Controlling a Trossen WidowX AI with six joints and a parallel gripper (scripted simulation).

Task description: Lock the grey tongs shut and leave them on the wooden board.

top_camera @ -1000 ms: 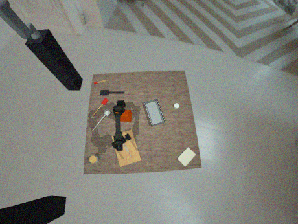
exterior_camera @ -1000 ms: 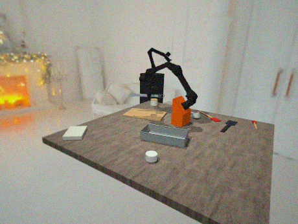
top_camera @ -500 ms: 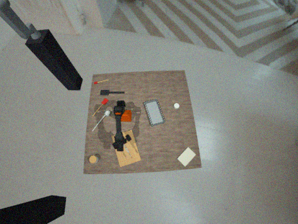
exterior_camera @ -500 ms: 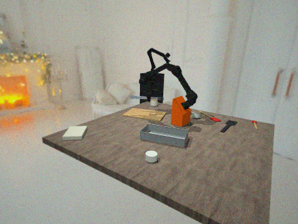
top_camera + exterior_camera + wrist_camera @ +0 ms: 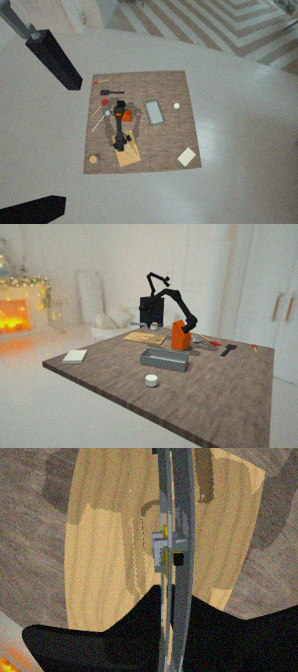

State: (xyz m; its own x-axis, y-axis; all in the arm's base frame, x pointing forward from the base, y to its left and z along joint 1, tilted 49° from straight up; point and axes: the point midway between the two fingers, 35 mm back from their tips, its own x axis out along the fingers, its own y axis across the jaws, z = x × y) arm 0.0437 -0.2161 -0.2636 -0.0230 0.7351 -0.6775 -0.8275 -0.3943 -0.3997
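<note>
Now: the wooden board 1 cm ahead of my gripper tip, 3 cm to the right of it and 10 cm below it. Round my gripper tip: red spatula: 34 cm behind, 47 cm to the left, 10 cm below; then round pot: 33 cm behind, 18 cm to the right, 7 cm below; then grey roasting tin: 32 cm ahead, 39 cm to the left, 8 cm below.
</note>
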